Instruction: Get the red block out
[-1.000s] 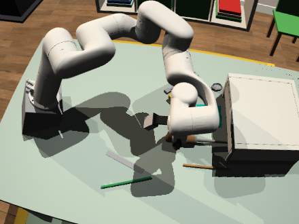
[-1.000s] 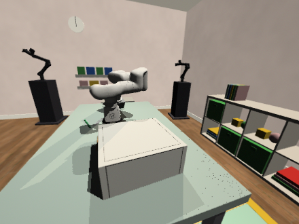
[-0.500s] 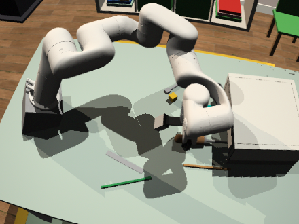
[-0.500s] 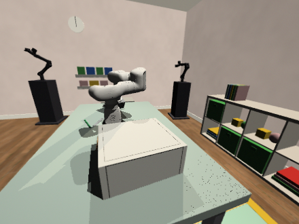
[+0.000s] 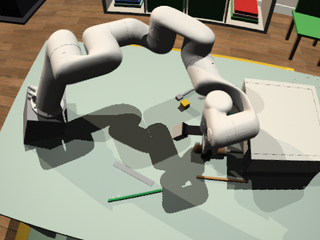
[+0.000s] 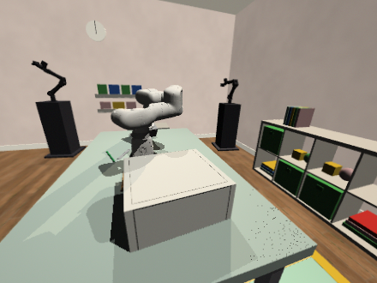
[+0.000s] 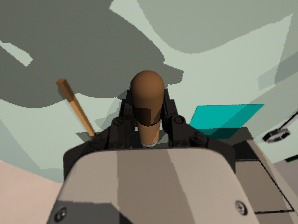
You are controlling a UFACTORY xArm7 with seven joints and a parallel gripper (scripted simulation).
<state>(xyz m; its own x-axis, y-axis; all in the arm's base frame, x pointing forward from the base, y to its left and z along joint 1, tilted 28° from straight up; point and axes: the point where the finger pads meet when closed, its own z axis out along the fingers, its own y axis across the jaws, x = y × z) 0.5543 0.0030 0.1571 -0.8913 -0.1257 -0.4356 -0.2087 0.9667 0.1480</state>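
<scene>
Right now the teal square is 40 mm ahead of my hand, 130 mm to the left of it and 20 mm below it. Also, from my hand: yellow cube (120 mm behind, 160 mm to the left, 10 mm below); then brown stick (80 mm ahead, 80 mm to the right, 20 mm below); then grey strip (210 mm behind, 150 mm to the right, 20 mm below).
</scene>
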